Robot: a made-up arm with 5 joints. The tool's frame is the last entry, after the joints.
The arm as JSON. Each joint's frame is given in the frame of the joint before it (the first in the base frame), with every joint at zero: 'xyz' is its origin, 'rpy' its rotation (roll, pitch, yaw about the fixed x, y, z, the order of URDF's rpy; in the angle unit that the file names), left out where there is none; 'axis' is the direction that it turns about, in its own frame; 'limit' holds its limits. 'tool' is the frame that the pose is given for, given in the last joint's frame.
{
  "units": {
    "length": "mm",
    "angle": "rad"
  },
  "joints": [
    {
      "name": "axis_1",
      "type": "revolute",
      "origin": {
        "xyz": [
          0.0,
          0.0,
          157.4
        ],
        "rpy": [
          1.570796,
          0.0,
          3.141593
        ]
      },
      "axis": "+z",
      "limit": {
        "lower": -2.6,
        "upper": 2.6
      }
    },
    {
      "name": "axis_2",
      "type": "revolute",
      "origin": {
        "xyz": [
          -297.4,
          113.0,
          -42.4
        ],
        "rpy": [
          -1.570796,
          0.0,
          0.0
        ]
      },
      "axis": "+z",
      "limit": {
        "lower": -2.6,
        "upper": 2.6
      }
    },
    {
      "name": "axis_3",
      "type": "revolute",
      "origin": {
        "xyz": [
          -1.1,
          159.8,
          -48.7
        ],
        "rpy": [
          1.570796,
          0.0,
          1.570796
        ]
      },
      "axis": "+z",
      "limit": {
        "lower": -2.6,
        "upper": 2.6
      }
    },
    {
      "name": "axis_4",
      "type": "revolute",
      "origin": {
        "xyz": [
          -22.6,
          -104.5,
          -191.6
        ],
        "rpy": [
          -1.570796,
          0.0,
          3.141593
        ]
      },
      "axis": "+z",
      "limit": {
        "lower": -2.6,
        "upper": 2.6
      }
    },
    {
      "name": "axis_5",
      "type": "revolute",
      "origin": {
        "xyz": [
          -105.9,
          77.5,
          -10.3
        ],
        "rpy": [
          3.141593,
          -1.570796,
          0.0
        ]
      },
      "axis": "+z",
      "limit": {
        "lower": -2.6,
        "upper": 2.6
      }
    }
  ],
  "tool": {
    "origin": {
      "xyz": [
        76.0,
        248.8,
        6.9
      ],
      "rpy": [
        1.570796,
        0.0,
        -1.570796
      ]
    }
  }
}
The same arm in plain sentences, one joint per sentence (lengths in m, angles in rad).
The arm has five revolute joints in a row. What follows holds with every joint at zero, and every direction is one of the base frame's. Joint 1 is mounted 0.1574 m along +z from the base frame's origin and turns about +y, from -2.6 to 2.6 rad. Joint 2 is mounted 0.2974 m along +x and 0.0424 m along -y and 0.113 m along +z from joint 1 and turns about +z, from -2.6 to 2.6 rad. Joint 3 is mounted 0.0011 m along +x and 0.1598 m along -y and 0.0487 m along -z from joint 2 and turns about -x, from -2.6 to 2.6 rad. Joint 4 is mounted 0.1916 m along +x and 0.0226 m along +y and 0.1045 m along -z from joint 3 and turns about -z, from -2.6 to 2.6 rad. Joint 5 is mounted 0.0775 m along +x and 0.1059 m along -y and 0.0103 m along +z from joint 4 and turns about +y, from -2.6 to 2.6 rad. The tool frame, which is the frame that the pose is given for, is mounted 0.2488 m along -x and 0.0069 m along +y and 0.076 m along -z from joint 5; its axes are the base frame's turned by roll 0, pitch 0 and yaw 0 rad (as in URDF: about the fixed x, then y, then z).
